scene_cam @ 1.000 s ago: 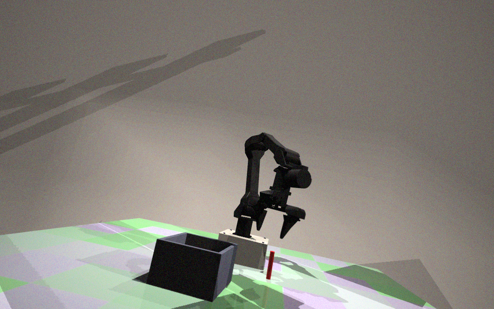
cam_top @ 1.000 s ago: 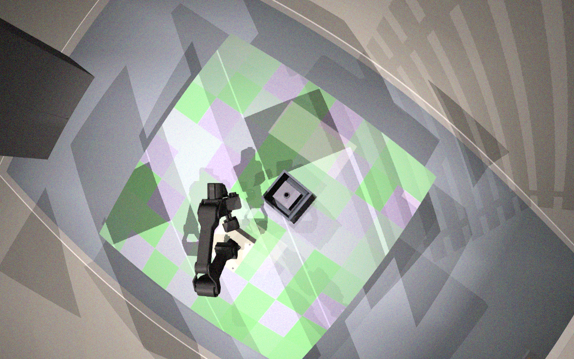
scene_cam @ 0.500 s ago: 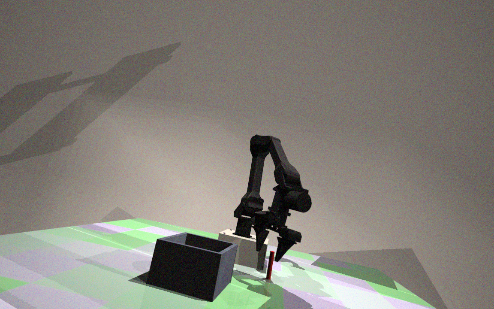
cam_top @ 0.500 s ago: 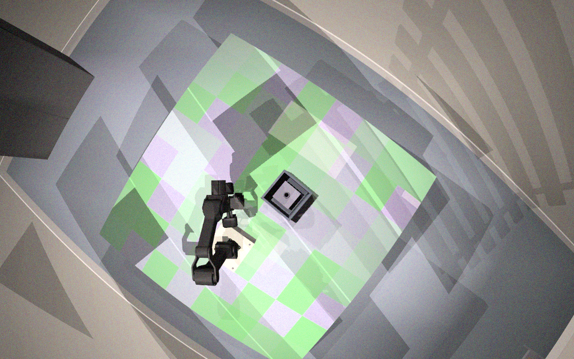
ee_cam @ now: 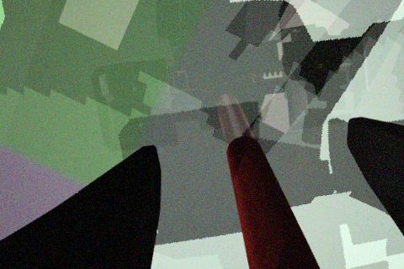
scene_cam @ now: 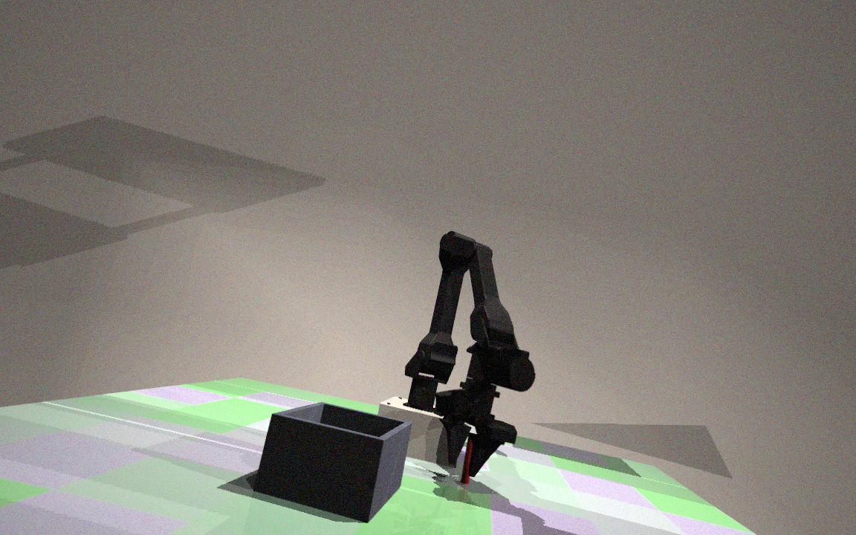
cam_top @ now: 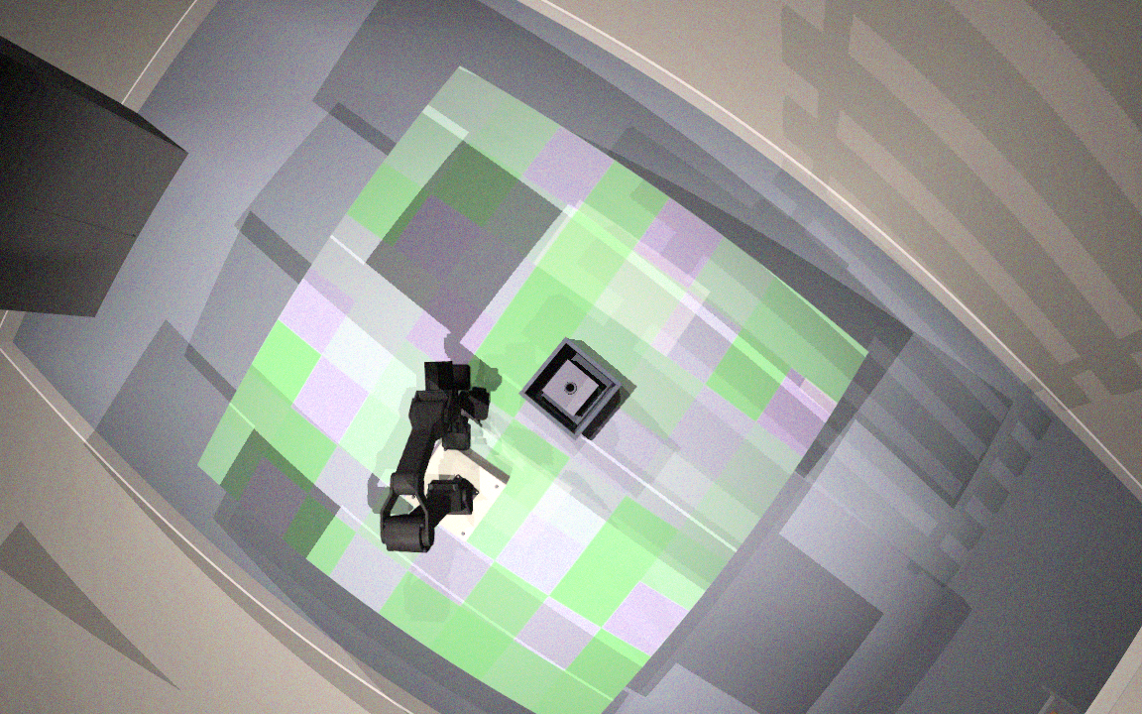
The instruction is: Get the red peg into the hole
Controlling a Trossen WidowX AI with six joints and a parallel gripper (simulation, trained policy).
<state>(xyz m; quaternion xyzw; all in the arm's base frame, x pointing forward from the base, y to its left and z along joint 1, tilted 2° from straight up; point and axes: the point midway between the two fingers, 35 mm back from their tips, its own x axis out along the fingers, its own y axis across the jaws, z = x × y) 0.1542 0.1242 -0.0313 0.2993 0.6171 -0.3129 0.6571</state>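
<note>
Right now my gripper tip is 180 mm short of the grey plate, 160 mm to the left of it and 30 mm below it. Round my gripper tip: red peg (10 mm behind, 10 mm to the left, 20 mm above); then dark box (180 mm ahead, 160 mm to the right, 10 mm above).
</note>
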